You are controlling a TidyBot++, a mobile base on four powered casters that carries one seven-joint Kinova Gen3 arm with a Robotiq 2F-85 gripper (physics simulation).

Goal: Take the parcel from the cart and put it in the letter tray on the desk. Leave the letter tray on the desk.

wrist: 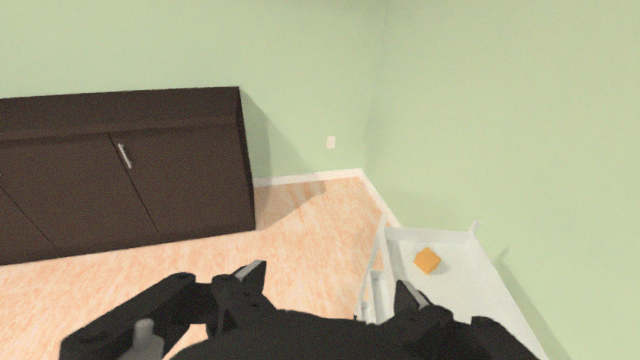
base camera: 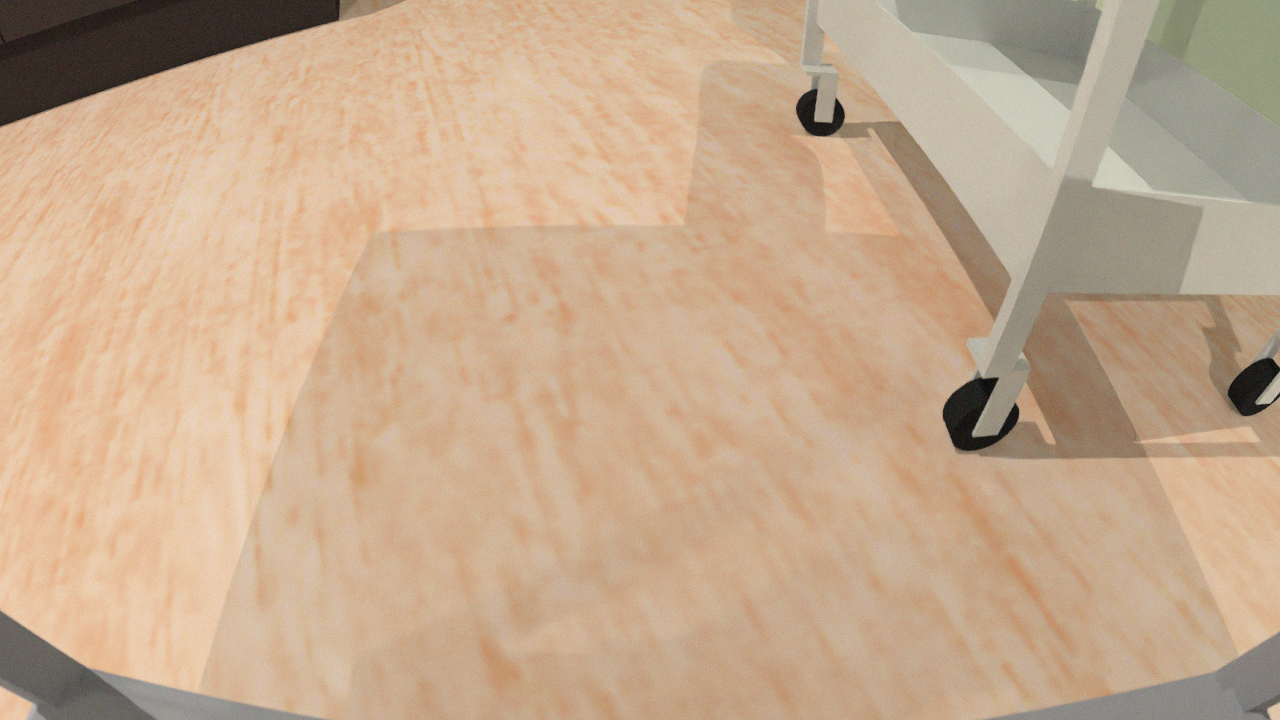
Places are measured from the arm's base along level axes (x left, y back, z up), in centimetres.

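Pixels of known places: gripper, fingertip midpoint: (wrist: pixel 328 285).
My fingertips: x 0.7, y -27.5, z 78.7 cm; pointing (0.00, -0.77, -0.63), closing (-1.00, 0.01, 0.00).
Behind a point stands the place of what it marks.
The parcel, a small orange box (wrist: pixel 427 260) @(y -67.7, x -30.5, z 31.6 cm), lies on the top tray of the white cart (base camera: pixel 948 134) @(y -48.4, x -18.8, z -23.7 cm) (wrist: pixel 457 280) @(y -65.0, x -41.2, z 26.6 cm), towards its far end in the wrist view. In the base camera view the cart's lower tray, posts and black wheels show at the right. My gripper (wrist: pixel 328 285) @(y -27.5, x 0.7, z 78.7 cm) is open, with its two fingertips wide apart and nothing between them. It is apart from the parcel, which shows beyond and to the right of the right fingertip. The desk and the letter tray do not show in either view.
A dark brown cabinet (base camera: pixel 170 44) @(y -119.7, x 87.6, z -35.1 cm) (wrist: pixel 190 175) @(y -115.4, x 82.8, z 17.8 cm) stands against the green wall (wrist: pixel 300 50) @(y -199.1, x 36.3, z 73.9 cm) at the left. The walls meet in a corner behind the cart, and the cart's right side is near the right wall. Wooden floor (base camera: pixel 537 402) @(y -39.9, x 7.2, z -39.6 cm) lies between the base and the cabinet.
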